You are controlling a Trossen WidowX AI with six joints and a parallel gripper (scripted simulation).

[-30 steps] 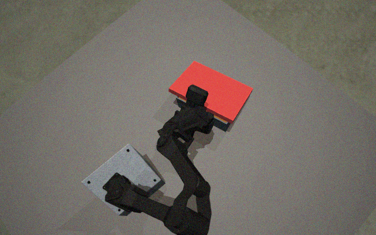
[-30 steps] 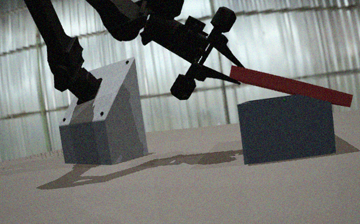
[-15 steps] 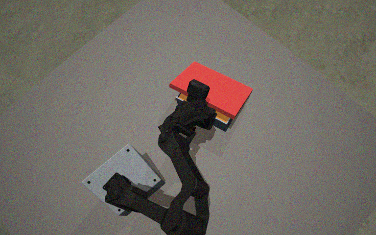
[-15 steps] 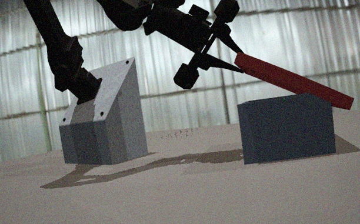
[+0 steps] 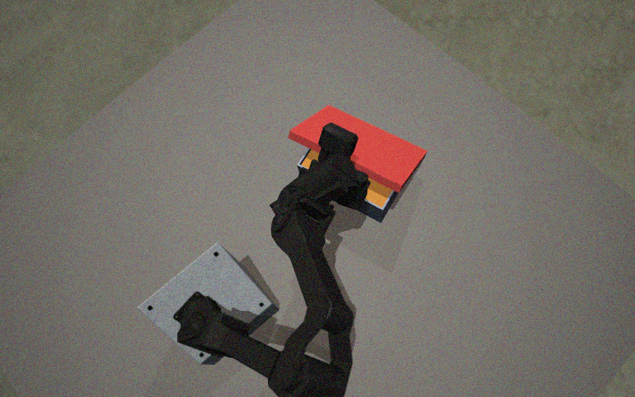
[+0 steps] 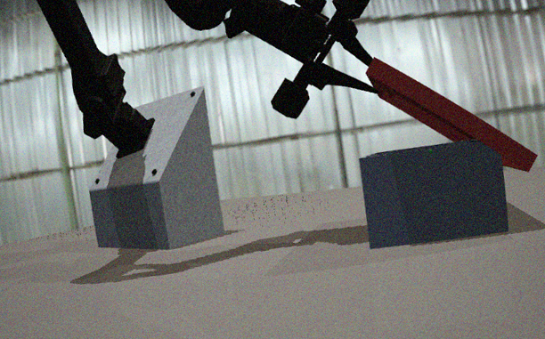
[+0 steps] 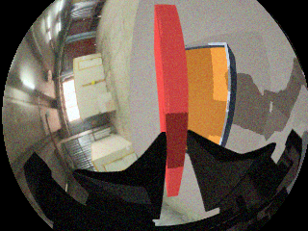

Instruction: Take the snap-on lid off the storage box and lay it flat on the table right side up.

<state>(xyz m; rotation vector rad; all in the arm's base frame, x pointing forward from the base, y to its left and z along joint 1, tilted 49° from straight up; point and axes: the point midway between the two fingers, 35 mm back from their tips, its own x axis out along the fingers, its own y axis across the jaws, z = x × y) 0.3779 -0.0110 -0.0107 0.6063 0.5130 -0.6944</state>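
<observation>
Now: gripper tip 7 cm short of the lid, 2 cm to the right of it and 5 cm above it. From my gripper tip the other things lie so: storage box (4 cm ahead, 1 cm to the left, 13 cm below).
</observation>
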